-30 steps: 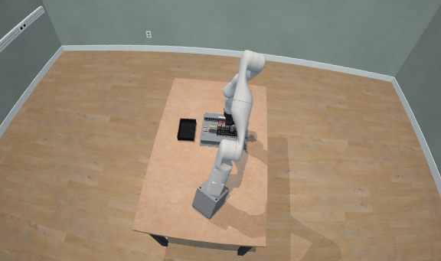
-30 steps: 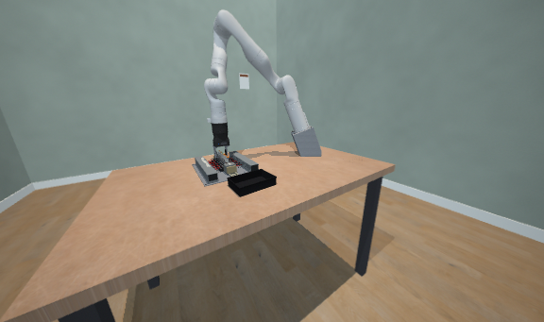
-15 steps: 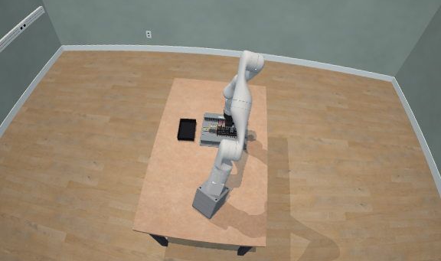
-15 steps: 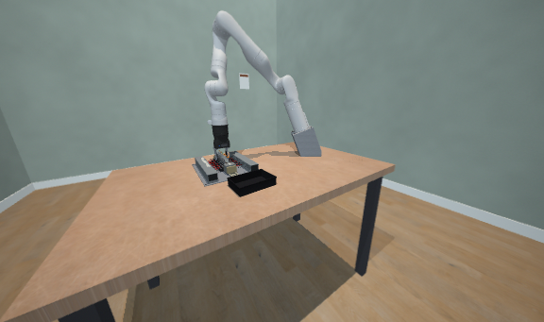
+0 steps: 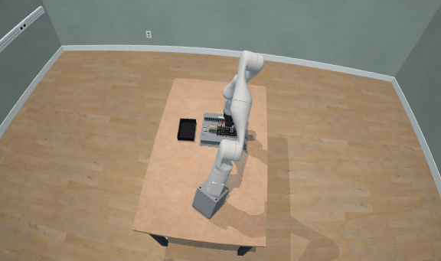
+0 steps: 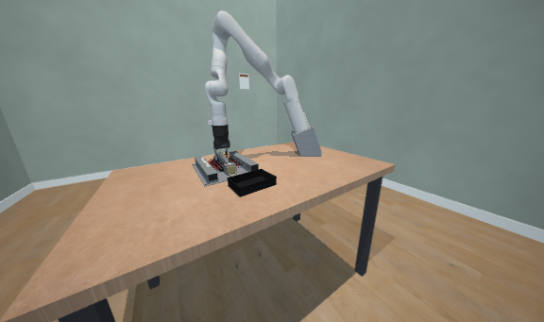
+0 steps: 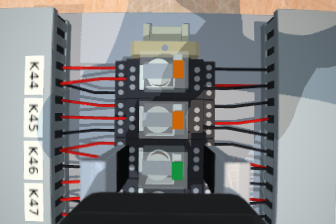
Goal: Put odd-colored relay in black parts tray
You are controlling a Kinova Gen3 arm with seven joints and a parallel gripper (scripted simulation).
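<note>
Right now the relay panel is 50 mm to the left of my hand and 30 mm below it. Round my hand: black parts tray: 300 mm to the left, 40 mm below.
</note>
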